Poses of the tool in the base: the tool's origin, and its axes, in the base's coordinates. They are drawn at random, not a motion.
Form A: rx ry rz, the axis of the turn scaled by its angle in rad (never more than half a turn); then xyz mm.
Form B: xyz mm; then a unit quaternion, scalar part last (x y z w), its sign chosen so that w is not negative. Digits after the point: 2 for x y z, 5 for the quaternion.
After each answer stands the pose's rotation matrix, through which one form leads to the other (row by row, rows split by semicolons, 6 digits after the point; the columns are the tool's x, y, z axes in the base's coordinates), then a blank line. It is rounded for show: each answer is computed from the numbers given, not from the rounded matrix.
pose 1, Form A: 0.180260, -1.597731, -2.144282, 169.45, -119.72, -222.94
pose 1, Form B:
169.45, -119.72, -222.94, 0.06548, -0.58034, -0.77886, 0.22868
-0.886835 0.280227 -0.367418; -0.432218 -0.221823 0.874061; 0.163433 0.933953 0.317839

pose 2, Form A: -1.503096, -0.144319, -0.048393, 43.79, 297.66, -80.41
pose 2, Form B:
43.79, 297.66, -80.41, -0.68209, -0.06549, -0.02196, 0.72800
0.990458 0.121314 -0.065397; 0.057366 0.068554 0.995997; 0.125311 -0.990244 0.060941

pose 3, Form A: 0.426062, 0.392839, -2.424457, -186.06, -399.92, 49.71
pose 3, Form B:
-186.06, -399.92, 49.71, 0.16200, 0.14937, -0.92187, 0.31876
-0.744298 0.636099 -0.203466; -0.539304 -0.752165 -0.378681; -0.393919 -0.172121 0.902886

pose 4, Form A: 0.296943, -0.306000, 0.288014, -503.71, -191.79, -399.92
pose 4, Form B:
-503.71, -191.79, -399.92, 0.14684, -0.15132, 0.14242, 0.96709
0.913637 -0.319911 -0.250848; 0.231033 0.916308 -0.327115; 0.334501 0.240910 0.911083

